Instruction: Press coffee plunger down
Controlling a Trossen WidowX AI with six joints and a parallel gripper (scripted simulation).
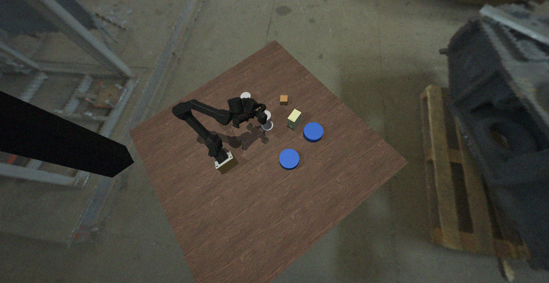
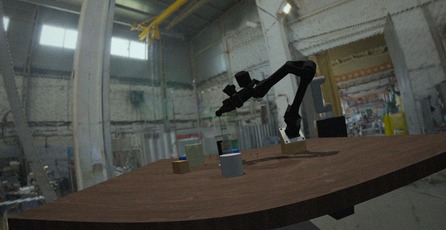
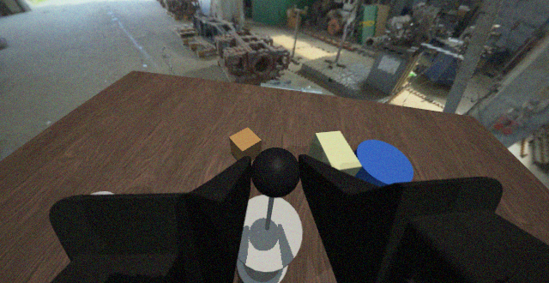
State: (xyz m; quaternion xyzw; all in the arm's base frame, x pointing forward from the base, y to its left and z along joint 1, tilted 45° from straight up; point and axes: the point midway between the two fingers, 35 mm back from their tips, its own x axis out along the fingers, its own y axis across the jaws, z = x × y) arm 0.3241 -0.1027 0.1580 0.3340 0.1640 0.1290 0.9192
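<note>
Now: the coffee press 120 mm below my gripper tip, 10 mm to the left of it and 10 mm behind it. Round my gripper tip: pale yellow block: 180 mm below, 130 mm ahead, 110 mm to the right; orange cube: 210 mm below, 180 mm ahead, 60 mm to the left.
</note>
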